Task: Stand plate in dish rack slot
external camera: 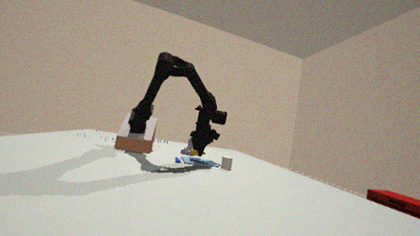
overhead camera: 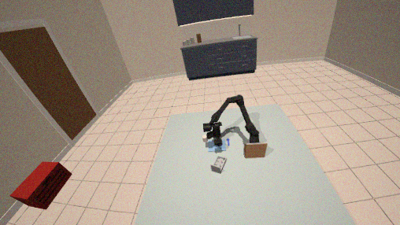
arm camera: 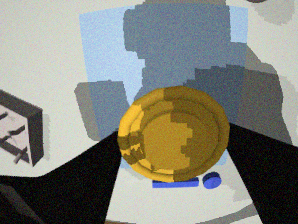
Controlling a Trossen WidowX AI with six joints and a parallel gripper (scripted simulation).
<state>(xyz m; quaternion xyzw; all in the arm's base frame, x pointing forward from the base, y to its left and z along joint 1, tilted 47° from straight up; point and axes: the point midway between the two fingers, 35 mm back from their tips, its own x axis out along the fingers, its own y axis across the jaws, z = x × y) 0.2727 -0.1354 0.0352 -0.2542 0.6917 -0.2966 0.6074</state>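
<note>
Now: the light blue mat 1 cm ahead of my gripper tip and 3 cm below it. Also, from my gripper tip: yellow plate: 1 cm above; then beige cup: 11 cm ahead, 8 cm to the right, 1 cm below; then blue spoon: 9 cm behind, 3 cm to the right, 3 cm below.
</note>
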